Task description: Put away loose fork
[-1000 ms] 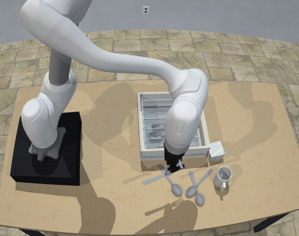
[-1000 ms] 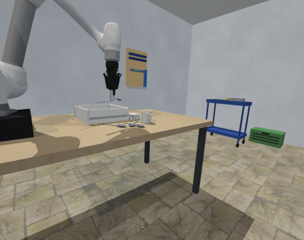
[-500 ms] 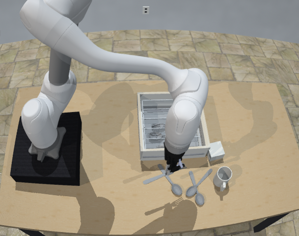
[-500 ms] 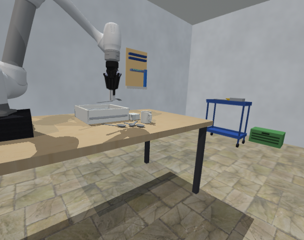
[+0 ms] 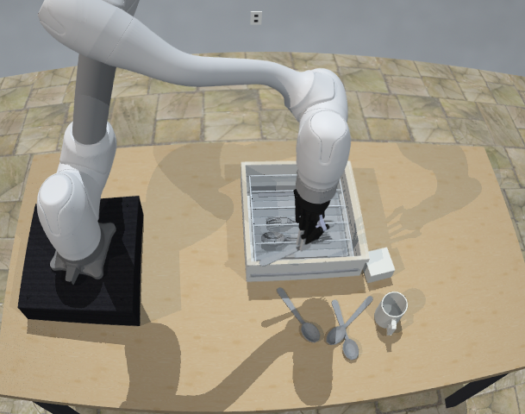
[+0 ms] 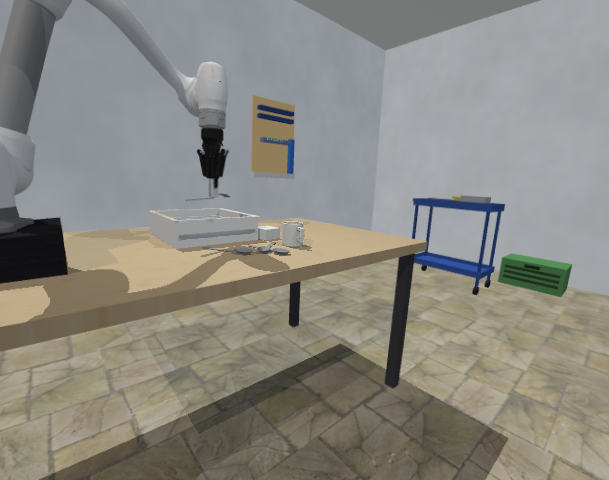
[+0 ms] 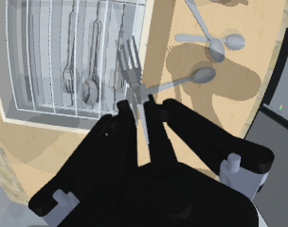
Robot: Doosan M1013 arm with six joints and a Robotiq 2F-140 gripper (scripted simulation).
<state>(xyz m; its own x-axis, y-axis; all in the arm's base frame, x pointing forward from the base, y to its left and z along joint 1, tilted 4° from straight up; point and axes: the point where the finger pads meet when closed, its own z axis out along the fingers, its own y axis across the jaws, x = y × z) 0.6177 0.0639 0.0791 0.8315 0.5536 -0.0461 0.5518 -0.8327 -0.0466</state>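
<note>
Now: hand 10 mm past the cutlery tray, 170 mm to the right of it and 160 mm above it. The rest, counted from my hand: small white box: 240 mm ahead, 60 mm to the left, 190 mm below; then white mug: 280 mm ahead, 100 mm to the right, 170 mm below.
</note>
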